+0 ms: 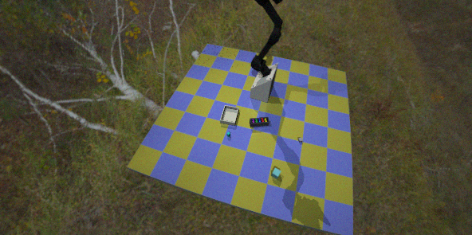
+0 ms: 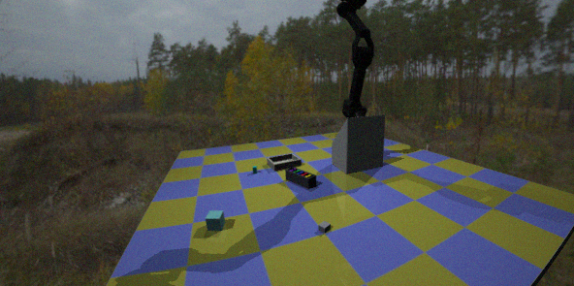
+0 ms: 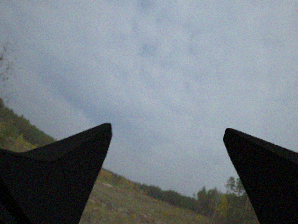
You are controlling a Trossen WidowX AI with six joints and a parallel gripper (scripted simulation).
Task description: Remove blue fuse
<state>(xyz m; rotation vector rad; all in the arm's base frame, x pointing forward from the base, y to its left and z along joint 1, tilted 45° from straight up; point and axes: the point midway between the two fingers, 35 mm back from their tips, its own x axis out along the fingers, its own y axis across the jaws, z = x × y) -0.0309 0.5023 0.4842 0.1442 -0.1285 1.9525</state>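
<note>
My gripper tip is now 38 cm short of the blue fuse and 88 cm above it. Also, from my gripper tip: tray: 38 cm ahead, 20 cm to the right, 90 cm below; then teal cube: 69 cm ahead, 18 cm to the left, 88 cm below.
</note>
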